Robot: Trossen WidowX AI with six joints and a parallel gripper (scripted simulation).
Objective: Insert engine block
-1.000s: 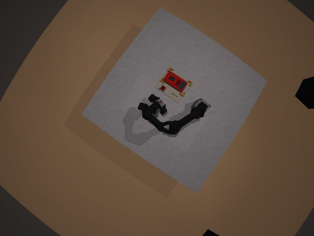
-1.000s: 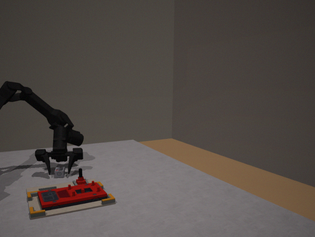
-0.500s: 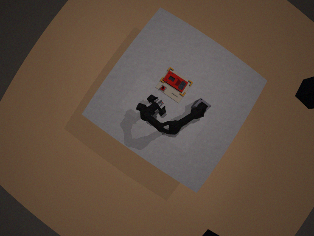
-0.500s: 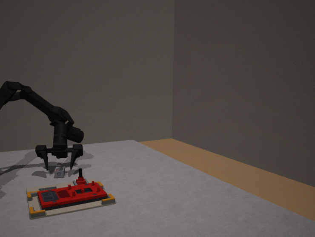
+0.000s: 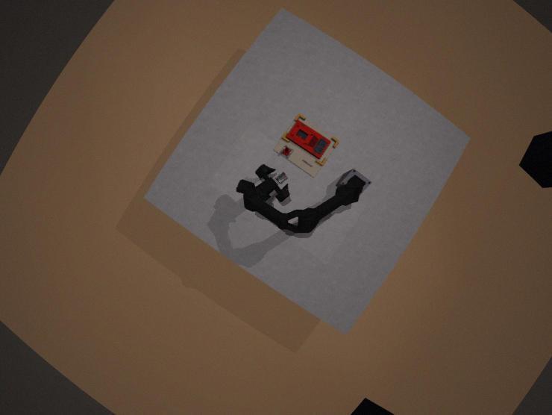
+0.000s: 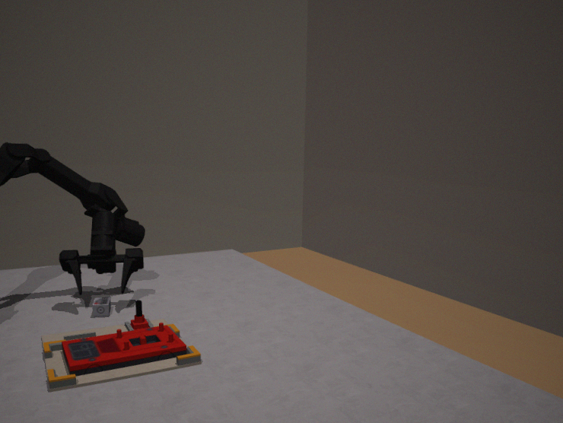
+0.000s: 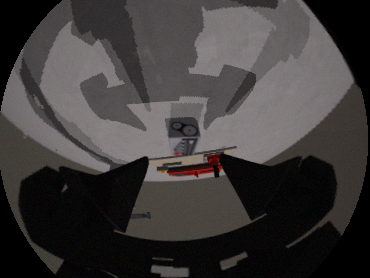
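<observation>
Now: the grey engine block 3 cm below my gripper tip.
</observation>
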